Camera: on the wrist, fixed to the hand. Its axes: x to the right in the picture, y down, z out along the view.
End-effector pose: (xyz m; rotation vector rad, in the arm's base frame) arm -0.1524 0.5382 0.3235 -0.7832 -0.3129 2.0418
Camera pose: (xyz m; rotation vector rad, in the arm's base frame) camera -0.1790 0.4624 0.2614 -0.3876 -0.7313 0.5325
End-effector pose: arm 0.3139 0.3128 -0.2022 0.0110 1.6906 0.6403
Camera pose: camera 0.2561 0.3657 -0.1376 -1.2830 1.2084 -0.4371
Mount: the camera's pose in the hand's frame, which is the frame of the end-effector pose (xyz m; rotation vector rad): -0.0264 0.0910 -0.0365 -0.1376 0.0585 -1.5537
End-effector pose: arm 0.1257 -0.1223 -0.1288 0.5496 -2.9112 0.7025
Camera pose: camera 0.1172 -0.0217 -0.1394 2.1652 -1.5537 0.2072
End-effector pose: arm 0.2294 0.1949 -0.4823 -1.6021 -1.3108 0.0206
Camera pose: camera 0.3045 0.1615 -0.5419 -0.3210 -2.1846 -1.0474
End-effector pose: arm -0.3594 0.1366 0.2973 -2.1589 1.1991 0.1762
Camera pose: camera -0.4540 0.1000 0.2931 -2.5725 -0.6858 -0.4833
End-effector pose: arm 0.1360 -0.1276 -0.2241 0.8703 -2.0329 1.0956
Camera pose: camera 0.0871 -0.0506 -0.2686 1.7595 -0.7903 0.0629
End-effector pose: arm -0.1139 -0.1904 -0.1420 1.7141 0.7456 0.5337
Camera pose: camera -0.1386 -0.1995 -0.0439 0.5915 1.7089 -0.4522
